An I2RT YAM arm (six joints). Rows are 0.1 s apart.
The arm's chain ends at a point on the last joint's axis. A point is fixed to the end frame.
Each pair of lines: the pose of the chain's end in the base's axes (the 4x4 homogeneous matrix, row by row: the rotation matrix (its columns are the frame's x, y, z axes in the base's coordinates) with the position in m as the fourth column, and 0 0 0 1 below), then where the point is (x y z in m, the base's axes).
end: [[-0.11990 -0.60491 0.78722 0.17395], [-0.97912 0.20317 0.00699 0.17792], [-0.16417 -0.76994 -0.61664 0.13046], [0 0 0 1]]
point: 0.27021 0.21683 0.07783
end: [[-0.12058 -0.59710 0.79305 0.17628], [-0.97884 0.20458 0.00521 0.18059], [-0.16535 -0.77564 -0.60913 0.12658], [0 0 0 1]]
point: 0.27312 0.21928 0.07487
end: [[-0.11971 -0.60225 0.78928 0.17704], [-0.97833 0.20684 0.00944 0.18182], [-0.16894 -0.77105 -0.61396 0.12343], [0 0 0 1]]
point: 0.27349 0.22093 0.07130
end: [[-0.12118 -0.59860 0.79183 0.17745], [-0.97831 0.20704 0.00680 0.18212], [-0.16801 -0.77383 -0.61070 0.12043], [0 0 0 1]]
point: 0.27420 0.22094 0.06864
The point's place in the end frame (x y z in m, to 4 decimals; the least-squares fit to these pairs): -0.0410 -0.0098 0.1085
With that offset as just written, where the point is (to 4 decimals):
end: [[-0.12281 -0.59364 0.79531 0.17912], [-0.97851 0.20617 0.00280 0.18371], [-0.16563 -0.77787 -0.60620 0.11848], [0 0 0 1]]
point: 0.2763 0.2221 0.0671
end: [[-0.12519 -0.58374 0.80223 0.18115], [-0.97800 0.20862 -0.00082 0.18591], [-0.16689 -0.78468 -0.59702 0.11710], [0 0 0 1]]
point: 0.2790 0.2239 0.0669
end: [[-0.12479 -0.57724 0.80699 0.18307], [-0.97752 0.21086 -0.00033 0.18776], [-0.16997 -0.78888 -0.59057 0.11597], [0 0 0 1]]
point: 0.2814 0.2257 0.0666
